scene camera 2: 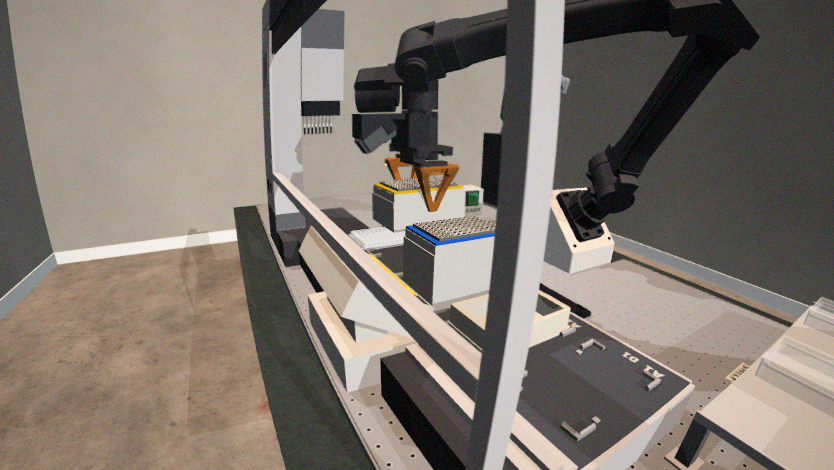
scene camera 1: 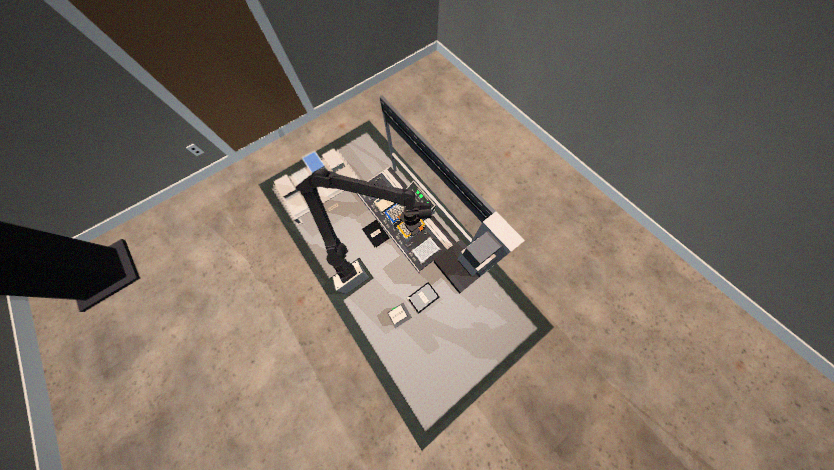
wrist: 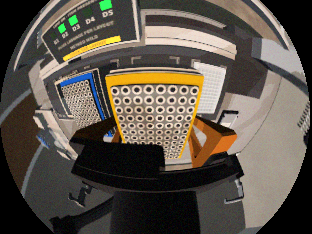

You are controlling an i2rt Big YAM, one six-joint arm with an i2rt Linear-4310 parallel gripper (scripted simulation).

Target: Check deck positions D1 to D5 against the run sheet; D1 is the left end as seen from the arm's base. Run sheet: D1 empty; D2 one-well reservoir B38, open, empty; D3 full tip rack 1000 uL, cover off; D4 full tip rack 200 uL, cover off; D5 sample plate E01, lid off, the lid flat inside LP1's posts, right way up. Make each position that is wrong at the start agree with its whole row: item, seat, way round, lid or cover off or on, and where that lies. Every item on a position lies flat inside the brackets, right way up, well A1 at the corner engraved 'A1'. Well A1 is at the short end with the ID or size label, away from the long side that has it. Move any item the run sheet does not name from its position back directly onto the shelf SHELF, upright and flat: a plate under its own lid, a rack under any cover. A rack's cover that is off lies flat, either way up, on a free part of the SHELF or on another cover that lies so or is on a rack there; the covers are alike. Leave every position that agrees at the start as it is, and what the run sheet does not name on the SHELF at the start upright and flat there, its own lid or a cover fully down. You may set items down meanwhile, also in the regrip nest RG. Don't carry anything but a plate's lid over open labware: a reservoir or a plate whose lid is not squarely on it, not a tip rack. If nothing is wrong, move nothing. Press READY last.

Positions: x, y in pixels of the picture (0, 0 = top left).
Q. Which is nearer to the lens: the white sample plate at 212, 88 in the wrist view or the yellow-rimmed tip rack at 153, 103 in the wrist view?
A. The yellow-rimmed tip rack.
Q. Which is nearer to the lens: the blue-rimmed tip rack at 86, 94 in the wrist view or the white sample plate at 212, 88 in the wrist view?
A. The blue-rimmed tip rack.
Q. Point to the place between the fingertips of my gripper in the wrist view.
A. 154, 115
